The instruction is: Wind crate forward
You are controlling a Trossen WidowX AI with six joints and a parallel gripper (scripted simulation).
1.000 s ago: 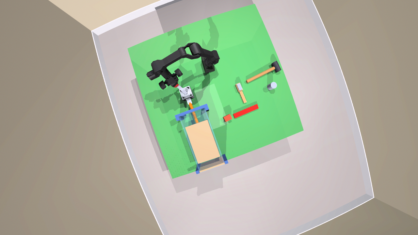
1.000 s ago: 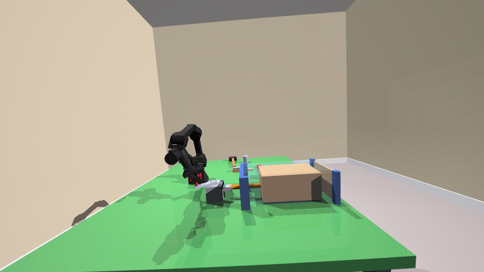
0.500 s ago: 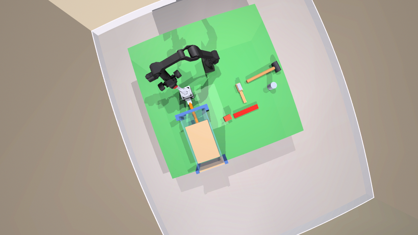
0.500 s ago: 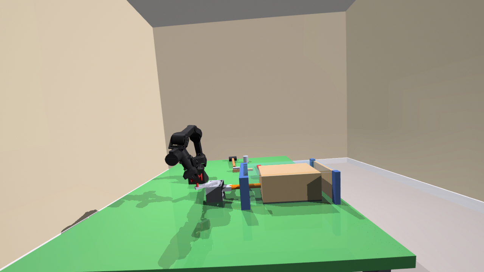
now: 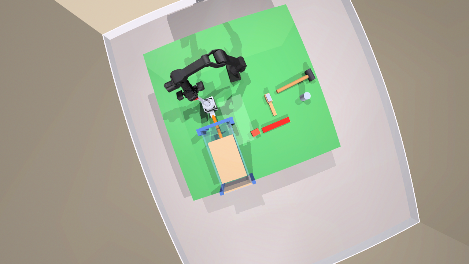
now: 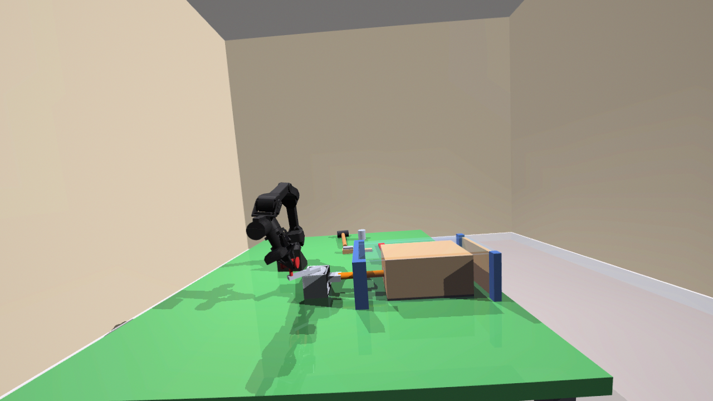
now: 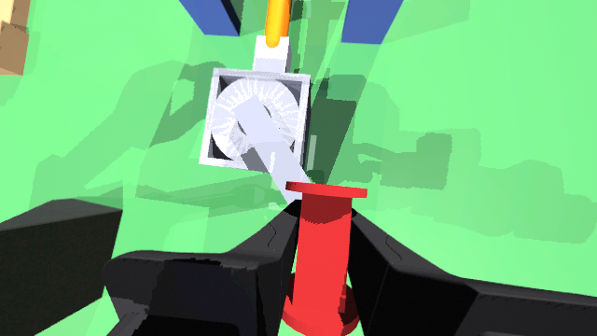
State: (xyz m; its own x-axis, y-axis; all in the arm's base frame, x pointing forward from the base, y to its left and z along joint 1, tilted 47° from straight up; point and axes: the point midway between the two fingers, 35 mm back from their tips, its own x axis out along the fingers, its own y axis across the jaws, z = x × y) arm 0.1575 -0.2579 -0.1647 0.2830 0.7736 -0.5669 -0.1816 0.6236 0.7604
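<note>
My gripper tip is 1 cm past the red knob. Round my gripper tip: blue steel frame (21 cm ahead, 10 cm to the left, 2 cm below); winch (10 cm below, 6 cm to the left, 4 cm ahead); winch handle (3 cm to the left, 3 cm below, 1 cm ahead).
</note>
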